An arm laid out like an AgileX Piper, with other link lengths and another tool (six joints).
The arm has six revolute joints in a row. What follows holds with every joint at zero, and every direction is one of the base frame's. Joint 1 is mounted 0.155 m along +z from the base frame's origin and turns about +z. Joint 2 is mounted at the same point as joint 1 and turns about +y. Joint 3 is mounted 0.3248 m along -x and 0.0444 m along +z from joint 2 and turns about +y. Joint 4 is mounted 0.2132 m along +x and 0.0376 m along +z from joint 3 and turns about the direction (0.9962, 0, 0.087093). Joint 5 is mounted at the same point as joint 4 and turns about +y. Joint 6 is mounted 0.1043 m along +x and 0.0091 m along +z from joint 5 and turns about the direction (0.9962, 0, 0.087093). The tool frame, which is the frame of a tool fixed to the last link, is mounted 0.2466 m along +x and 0.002 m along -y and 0.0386 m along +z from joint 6; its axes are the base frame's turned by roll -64.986, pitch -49.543 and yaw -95.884 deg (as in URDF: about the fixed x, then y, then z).
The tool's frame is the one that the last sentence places.
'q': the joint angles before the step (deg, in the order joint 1, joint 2, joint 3, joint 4, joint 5, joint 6). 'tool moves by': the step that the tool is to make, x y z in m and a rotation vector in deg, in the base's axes. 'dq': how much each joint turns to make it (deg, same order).
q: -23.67 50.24 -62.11 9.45 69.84 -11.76
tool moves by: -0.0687 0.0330 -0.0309 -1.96 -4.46 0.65
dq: 0.01 -20.13 12.56 0.27 2.76 -0.15
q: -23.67 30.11 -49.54 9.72 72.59 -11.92
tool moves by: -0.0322 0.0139 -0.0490 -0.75 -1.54 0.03
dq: 0.02 -12.92 10.91 -0.06 0.30 0.01
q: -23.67 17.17 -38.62 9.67 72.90 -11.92
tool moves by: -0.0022 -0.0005 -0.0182 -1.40 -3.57 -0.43
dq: -0.01 -7.43 6.26 -0.06 -2.71 -0.01
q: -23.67 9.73 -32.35 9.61 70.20 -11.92
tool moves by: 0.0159 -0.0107 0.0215 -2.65 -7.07 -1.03
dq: -0.09 -3.81 2.31 -0.08 -6.13 0.00
